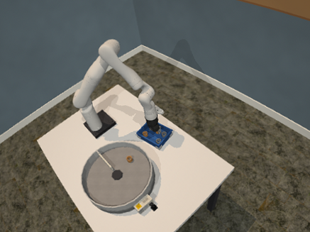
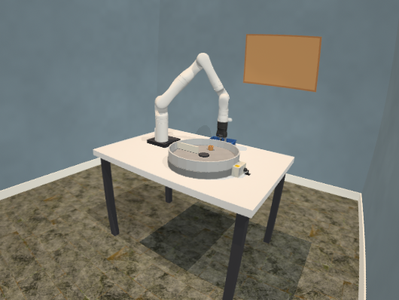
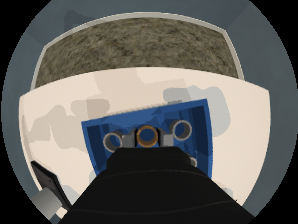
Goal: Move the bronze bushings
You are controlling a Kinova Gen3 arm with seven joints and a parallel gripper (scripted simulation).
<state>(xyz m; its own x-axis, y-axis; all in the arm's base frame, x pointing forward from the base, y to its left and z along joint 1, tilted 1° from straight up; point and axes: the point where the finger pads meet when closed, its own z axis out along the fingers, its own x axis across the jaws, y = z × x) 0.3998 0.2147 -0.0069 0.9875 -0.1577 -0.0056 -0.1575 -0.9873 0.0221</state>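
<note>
Right now my hand is 30 mm to the left of the blue crate. The rest, counted from my hand: grey turntable disc 20 mm ahead, 410 mm to the right, 20 mm above.
</note>
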